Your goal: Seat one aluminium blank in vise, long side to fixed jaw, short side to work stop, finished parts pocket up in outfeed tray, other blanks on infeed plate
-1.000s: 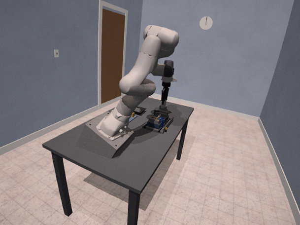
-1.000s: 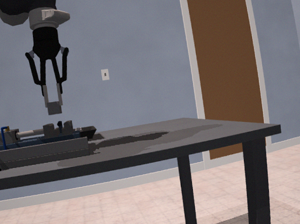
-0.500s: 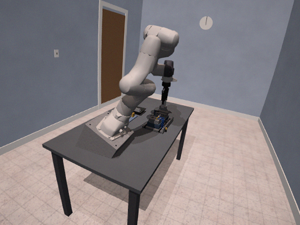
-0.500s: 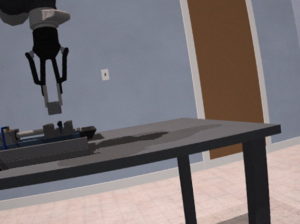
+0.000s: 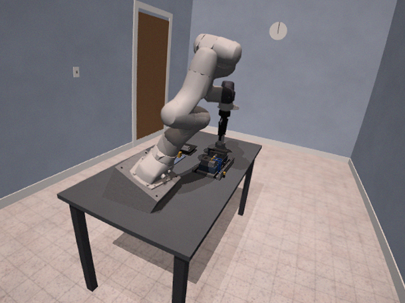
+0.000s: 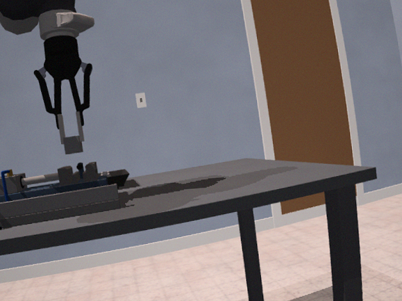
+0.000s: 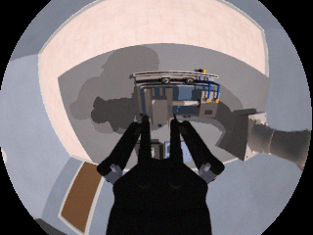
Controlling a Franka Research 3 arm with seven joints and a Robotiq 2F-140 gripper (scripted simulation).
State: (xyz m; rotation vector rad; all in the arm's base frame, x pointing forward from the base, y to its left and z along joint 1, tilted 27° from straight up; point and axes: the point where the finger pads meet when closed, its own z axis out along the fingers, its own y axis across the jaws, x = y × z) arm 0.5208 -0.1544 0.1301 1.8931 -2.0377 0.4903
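My hand is 10 mm short of the work stop, 50 mm to the right of it and 90 mm above it. Round my hand: vise guard rail 70 mm behind, 80 mm to the right, 140 mm below; then vise 70 mm behind, 10 mm to the left, 140 mm below; then brass blank 50 mm behind, 290 mm to the left, 150 mm below.
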